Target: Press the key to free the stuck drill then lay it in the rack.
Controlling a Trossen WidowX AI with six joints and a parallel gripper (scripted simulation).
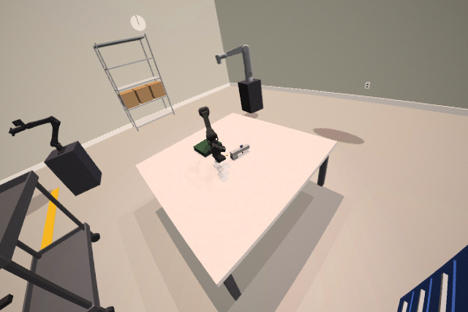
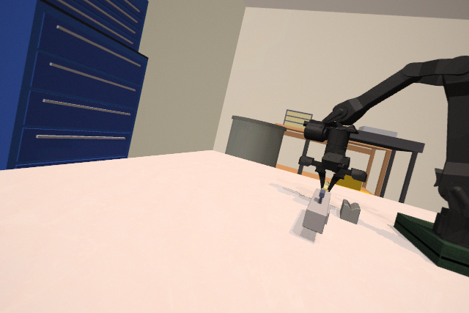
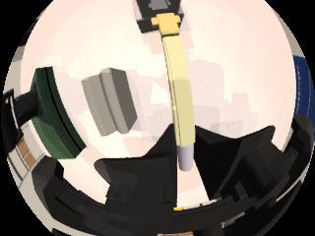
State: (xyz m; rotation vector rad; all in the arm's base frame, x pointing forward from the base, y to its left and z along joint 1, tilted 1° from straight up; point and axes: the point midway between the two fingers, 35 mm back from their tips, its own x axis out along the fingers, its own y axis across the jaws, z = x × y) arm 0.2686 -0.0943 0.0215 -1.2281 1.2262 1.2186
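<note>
Now: gripper tip 4 cm to the right of the pale yellow drill and 3 cm below it. From my gripper tip the other things lie so: grey holder block 20 cm to the left; dark grey v-notched block 7 cm behind, 4 cm to the left, 1 cm below; small dark blue key 23 cm to the left, 2 cm above.
</note>
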